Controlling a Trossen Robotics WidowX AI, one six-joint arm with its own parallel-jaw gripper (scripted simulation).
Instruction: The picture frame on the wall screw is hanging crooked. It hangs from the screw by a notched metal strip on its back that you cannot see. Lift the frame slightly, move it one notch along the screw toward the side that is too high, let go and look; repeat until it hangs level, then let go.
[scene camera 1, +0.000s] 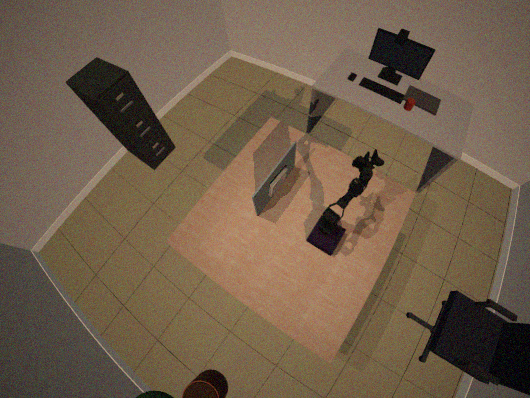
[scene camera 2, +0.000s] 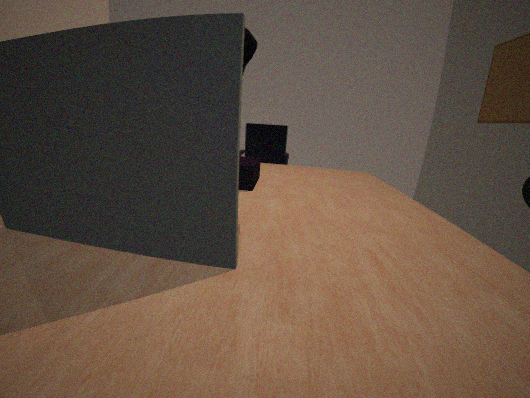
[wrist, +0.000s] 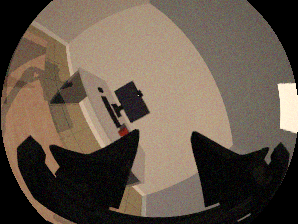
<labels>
A grey wall panel (scene camera 1: 260, 198): 1.42 m from the lens.
</labels>
